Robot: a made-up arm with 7 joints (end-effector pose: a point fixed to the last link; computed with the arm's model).
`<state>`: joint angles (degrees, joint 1 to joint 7).
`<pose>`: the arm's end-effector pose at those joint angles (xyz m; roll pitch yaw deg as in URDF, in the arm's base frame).
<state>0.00 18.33 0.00 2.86 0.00 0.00 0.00</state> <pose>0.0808 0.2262 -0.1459 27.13 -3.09 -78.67</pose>
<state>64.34 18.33 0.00 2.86 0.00 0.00 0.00</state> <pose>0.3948 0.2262 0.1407 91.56 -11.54 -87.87</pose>
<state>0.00 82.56 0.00 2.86 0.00 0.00 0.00</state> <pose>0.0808 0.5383 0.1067 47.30 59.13 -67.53</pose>
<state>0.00 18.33 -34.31 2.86 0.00 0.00 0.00</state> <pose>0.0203 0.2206 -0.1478 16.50 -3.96 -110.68</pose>
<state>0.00 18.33 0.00 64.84 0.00 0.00 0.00</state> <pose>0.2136 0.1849 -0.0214 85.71 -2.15 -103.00</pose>
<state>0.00 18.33 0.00 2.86 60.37 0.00 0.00</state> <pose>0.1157 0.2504 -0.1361 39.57 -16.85 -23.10</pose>
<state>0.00 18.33 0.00 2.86 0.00 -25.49 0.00</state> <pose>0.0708 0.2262 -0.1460 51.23 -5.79 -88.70</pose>
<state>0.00 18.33 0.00 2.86 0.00 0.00 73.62</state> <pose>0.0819 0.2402 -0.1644 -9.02 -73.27 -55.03</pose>
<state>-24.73 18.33 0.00 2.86 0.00 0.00 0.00</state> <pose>-0.0900 0.2262 -0.1395 2.90 1.90 -78.42</pose>
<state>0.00 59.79 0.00 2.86 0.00 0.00 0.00</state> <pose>0.0808 0.4631 -0.0221 36.56 37.44 -75.70</pose>
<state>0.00 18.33 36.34 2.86 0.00 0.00 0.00</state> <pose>0.1294 0.2661 -0.1327 37.11 -8.41 -45.07</pose>
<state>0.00 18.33 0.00 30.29 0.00 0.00 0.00</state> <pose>0.1571 0.2137 -0.1084 53.08 -5.82 -89.50</pose>
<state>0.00 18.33 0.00 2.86 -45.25 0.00 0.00</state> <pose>0.0488 0.2354 -0.1445 13.06 -3.29 -121.01</pose>
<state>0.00 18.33 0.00 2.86 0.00 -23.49 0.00</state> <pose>0.0716 0.2261 -0.1458 49.33 -5.73 -87.88</pose>
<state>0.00 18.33 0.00 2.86 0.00 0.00 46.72</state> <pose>0.0815 0.2380 -0.1557 14.96 -48.57 -75.25</pose>
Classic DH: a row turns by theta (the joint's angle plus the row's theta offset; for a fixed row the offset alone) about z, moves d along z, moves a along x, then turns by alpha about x. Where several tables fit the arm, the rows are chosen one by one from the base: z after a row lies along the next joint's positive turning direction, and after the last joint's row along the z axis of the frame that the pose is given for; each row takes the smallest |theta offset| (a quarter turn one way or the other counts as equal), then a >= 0, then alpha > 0; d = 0 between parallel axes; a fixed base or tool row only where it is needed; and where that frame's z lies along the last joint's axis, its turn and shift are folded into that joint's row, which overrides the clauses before.
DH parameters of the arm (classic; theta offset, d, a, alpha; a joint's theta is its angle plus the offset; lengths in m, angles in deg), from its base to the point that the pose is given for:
base (fixed): 0 0.247 0.01 90
joint 1: -90 -0.181 0.018 -90
joint 2: 90 0.031 0.02 -90
joint 3: 90 -0.194 0.003 -90
joint 4: 0 0.052 -0.029 90
joint 5: 0 -0.2 0.001 90
joint 6: 90 -0.054 0.006 90
joint 7: -74.78 -0.0143 -0.0064 -65.59
tool (fixed): 13.58 0.0201 0 0

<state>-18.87 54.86 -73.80 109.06 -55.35 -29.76 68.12</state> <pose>-0.0566 0.1853 0.0217 73.95 -24.51 81.53</pose>
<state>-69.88 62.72 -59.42 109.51 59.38 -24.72 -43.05</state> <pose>-0.1439 0.1740 0.1626 17.14 -19.02 -67.96</pose>
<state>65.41 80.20 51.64 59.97 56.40 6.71 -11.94</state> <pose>0.0356 0.4187 0.4580 -145.86 -32.30 -89.39</pose>
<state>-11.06 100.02 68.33 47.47 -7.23 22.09 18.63</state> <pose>0.2126 0.4471 0.3744 118.03 40.09 -40.64</pose>
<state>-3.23 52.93 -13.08 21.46 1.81 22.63 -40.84</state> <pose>0.1006 0.3902 -0.0706 20.88 71.89 -96.09</pose>
